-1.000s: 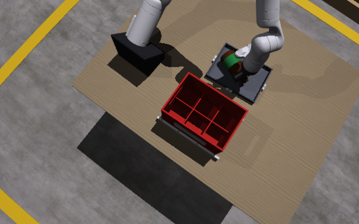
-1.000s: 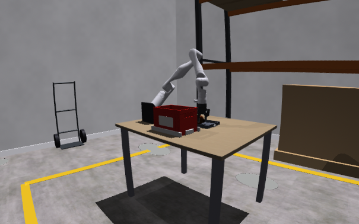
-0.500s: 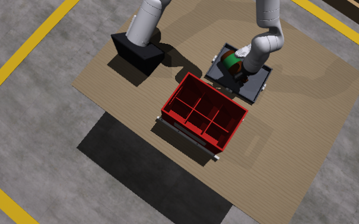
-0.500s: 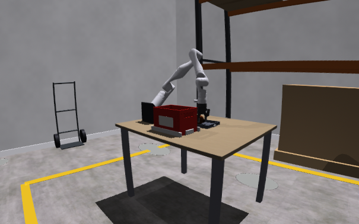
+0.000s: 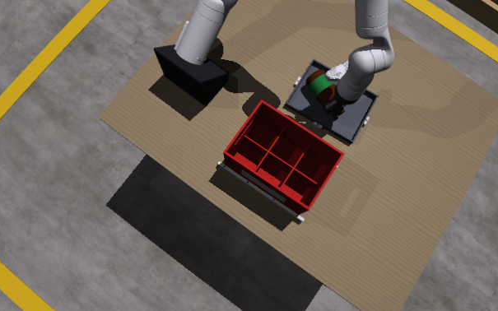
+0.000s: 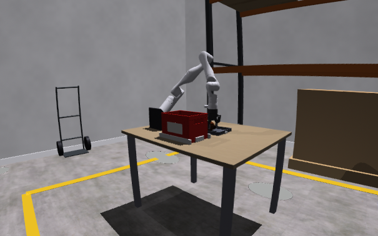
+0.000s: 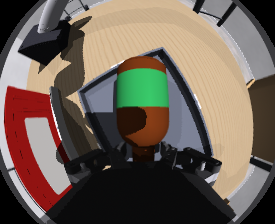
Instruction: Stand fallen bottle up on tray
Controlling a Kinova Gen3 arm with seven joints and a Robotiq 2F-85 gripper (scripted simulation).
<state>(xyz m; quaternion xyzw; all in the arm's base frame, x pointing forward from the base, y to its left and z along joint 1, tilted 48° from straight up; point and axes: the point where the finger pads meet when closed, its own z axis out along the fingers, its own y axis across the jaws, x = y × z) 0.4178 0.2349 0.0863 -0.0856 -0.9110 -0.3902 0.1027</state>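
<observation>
Now: the tray 30 mm behind my hand, 20 mm to the left of it and 30 mm below it. Round my hand: bottle: 50 mm behind, 10 mm to the left; then red crate: 10 mm behind, 270 mm to the right, 40 mm above.
</observation>
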